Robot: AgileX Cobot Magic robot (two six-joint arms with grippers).
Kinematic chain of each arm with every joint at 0, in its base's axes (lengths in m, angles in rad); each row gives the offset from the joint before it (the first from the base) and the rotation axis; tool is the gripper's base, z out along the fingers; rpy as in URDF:
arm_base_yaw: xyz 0 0 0.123 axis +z
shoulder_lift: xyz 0 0 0 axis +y
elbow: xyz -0.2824 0 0.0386 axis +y
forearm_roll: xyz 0.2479 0 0.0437 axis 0.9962 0 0.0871
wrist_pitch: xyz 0 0 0 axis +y
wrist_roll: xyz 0.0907 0 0.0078 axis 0.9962 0 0.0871
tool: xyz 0 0 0 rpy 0 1.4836 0
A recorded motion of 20 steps. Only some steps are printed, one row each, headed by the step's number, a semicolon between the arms.
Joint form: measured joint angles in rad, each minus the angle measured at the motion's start. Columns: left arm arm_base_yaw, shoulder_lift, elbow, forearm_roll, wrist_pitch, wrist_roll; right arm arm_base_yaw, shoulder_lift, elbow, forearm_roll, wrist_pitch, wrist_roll.
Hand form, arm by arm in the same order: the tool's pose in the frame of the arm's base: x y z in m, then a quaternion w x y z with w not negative. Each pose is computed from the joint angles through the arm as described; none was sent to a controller.
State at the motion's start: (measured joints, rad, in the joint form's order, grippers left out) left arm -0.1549 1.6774 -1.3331 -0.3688 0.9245 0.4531; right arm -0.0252 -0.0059 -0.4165 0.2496 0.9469 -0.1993
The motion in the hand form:
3: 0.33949 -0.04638 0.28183 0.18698 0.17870 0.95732 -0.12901; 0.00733 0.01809 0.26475 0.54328 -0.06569 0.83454 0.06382
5: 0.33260 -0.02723 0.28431 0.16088 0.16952 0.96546 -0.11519; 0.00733 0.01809 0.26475 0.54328 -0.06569 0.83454 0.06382
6: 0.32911 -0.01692 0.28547 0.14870 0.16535 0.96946 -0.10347; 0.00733 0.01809 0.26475 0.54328 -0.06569 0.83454 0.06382
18: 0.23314 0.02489 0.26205 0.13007 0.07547 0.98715 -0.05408; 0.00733 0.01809 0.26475 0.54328 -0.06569 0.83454 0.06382
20: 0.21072 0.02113 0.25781 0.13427 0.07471 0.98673 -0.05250; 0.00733 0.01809 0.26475 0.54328 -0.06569 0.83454 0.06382
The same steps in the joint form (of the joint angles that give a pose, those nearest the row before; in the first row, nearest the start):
3: 0.0978 -0.0202 0.0000 0.0127 0.0871 0.0000; 0.0000 0.0000 0.0000 0.0000 0.0000 0.0000
5: 0.1484 -0.0356 0.0000 0.0519 0.1578 0.0000; 0.0000 0.0000 0.0000 0.0000 0.0000 0.0000
6: 0.1740 -0.0431 0.0000 0.0810 0.1884 0.0000; 0.0000 0.0000 0.0000 0.0000 0.0000 0.0000
18: 0.3262 -0.3531 0.4108 0.1735 0.1113 -0.0480; 0.0000 0.0000 0.0000 0.0000 0.0000 0.0000
20: 0.3262 -0.4360 0.4971 0.1735 0.0989 -0.0480; 0.0000 0.0000 0.0000 0.0000 0.0000 0.0000

